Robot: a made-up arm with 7 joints.
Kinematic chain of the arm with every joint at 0, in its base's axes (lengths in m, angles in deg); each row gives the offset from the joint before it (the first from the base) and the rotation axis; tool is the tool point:
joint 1: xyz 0 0 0.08 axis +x
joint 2: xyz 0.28 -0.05 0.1 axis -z
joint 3: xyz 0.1 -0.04 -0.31 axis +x
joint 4: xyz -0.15 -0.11 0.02 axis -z
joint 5: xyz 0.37 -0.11 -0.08 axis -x
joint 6: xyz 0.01 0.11 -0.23 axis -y
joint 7: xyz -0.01 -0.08 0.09 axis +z
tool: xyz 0.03 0 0.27
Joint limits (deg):
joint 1: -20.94..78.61
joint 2: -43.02..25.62
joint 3: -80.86..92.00
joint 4: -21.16..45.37
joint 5: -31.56..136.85
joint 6: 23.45..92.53
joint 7: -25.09..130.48
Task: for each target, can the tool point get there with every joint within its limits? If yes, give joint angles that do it. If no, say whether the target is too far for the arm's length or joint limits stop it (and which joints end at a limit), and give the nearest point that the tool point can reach.
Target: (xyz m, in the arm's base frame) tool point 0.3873 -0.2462 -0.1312
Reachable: yes | joints 12.00 -13.31 -20.49 21.51 -4.97 45.39 38.24
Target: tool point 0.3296 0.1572 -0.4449
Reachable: yes | joints 51.64 -16.43 -6.79 -0.92 10.78 83.11 89.45
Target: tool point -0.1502 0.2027 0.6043
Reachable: no: joint limits stop it (at a limit: joint 1, joint 2, joint 3, joint 6, joint 7) | nearest point 0.0101 0.0173 0.3223 | short by 0.374 m
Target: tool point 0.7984 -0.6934 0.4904
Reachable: no: joint limits stop it (at a limit: joint 1, joint 2, joint 6, joint 7) | nearest point 0.5638 -0.4588 0.2336 | short by 0.420 m
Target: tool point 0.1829 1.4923 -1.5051
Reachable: no: too far | nearest point 0.2506 0.5089 -0.4605 | short by 1.436 m
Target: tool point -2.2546 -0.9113 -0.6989
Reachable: no: too far | nearest point -0.1792 -0.3615 -0.2289 | short by 2.198 m
